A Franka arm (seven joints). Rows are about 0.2 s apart.
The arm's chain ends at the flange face. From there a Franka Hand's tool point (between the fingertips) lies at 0.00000 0.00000 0.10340 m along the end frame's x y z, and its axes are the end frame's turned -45 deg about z.
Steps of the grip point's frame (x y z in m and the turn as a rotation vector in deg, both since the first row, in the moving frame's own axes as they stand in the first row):
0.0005 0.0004 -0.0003 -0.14 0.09 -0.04
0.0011 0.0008 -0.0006 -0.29 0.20 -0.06
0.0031 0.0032 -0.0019 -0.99 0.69 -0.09
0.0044 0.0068 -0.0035 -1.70 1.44 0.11
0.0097 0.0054 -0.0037 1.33 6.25 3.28
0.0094 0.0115 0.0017 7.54 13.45 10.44
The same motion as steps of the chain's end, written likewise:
0.0003 -0.0001 -0.0003 -0.04 0.16 -0.04
0.0007 -0.0003 -0.0006 -0.06 0.35 -0.06
0.0023 -0.0003 -0.0019 -0.21 1.19 -0.09
0.0039 0.0014 -0.0034 -0.18 2.22 0.11
0.0041 0.0064 -0.0031 5.36 3.48 3.28
0.0049 0.0271 0.0054 14.84 4.18 10.44

